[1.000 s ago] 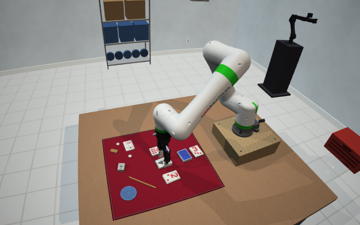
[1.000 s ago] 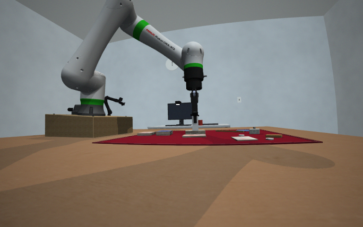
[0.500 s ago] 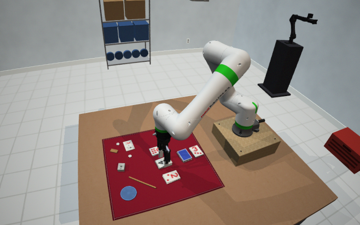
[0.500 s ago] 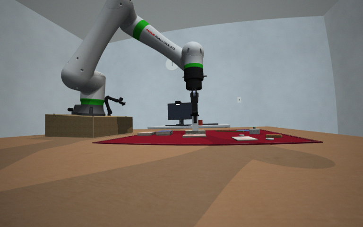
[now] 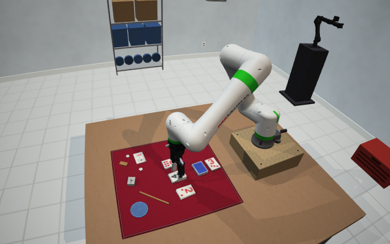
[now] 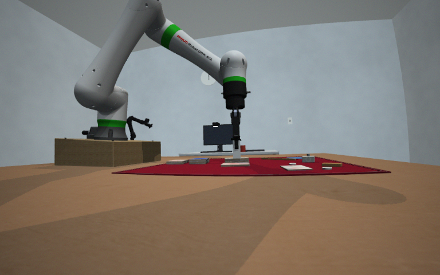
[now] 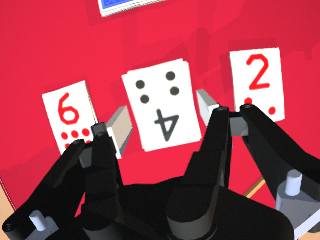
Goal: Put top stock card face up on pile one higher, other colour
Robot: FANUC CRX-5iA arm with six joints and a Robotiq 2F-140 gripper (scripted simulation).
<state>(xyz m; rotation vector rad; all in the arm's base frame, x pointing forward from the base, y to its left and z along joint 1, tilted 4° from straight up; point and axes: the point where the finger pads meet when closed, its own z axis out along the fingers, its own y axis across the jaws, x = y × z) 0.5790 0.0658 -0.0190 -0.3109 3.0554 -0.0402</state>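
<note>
The red card cloth is 60 mm below my hand, 30 mm ahead of it and 20 mm to the right of it. The rest, counted from my hand: grey box: 260 mm ahead, 30 mm below, 20 mm to the right; wooden stick: 150 mm ahead, 110 mm to the left, 40 mm below.
</note>
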